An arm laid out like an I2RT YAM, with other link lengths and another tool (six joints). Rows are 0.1 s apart.
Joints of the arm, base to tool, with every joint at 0 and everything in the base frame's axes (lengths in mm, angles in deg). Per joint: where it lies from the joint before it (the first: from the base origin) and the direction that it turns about. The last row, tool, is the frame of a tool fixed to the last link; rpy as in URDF.
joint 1: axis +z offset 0 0 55.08
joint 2: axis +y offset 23 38.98 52.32
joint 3: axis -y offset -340.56 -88.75 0
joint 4: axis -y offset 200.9 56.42 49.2
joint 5: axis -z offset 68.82 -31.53 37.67
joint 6: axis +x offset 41.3 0 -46.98
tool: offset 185 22 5 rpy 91.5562 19.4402 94.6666
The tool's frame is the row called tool.
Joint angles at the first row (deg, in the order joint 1, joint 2, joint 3, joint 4, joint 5, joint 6):
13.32, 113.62, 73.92, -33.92, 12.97, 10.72
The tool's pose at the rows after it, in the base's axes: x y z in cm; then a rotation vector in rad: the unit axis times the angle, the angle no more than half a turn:
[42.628, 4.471, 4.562, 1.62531, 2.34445, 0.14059]
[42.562, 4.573, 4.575, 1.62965, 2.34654, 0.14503]
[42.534, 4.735, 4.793, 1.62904, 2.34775, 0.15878]
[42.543, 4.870, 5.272, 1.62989, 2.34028, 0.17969]
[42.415, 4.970, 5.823, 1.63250, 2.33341, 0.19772]
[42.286, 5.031, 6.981, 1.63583, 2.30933, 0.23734]
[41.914, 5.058, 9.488, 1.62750, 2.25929, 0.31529]
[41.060, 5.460, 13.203, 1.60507, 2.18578, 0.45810]
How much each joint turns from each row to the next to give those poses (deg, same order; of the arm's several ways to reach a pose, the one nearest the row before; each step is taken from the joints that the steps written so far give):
-0.05, -0.06, -0.21, -0.35, -0.31, 0.28
0.01, -0.05, 0.02, -0.14, -0.28, 0.16
-0.01, -0.39, -0.10, 0.05, -0.43, -0.02
0.00, -0.80, -0.20, 0.17, -0.35, 0.19
0.00, -0.97, -0.19, -0.16, -0.32, 0.27
-0.06, -2.08, -0.70, 0.32, -0.37, 0.57
-0.06, -4.59, -1.59, 0.81, -0.42, 0.72
0.01, -7.27, -3.12, 2.31, -1.50, 1.11

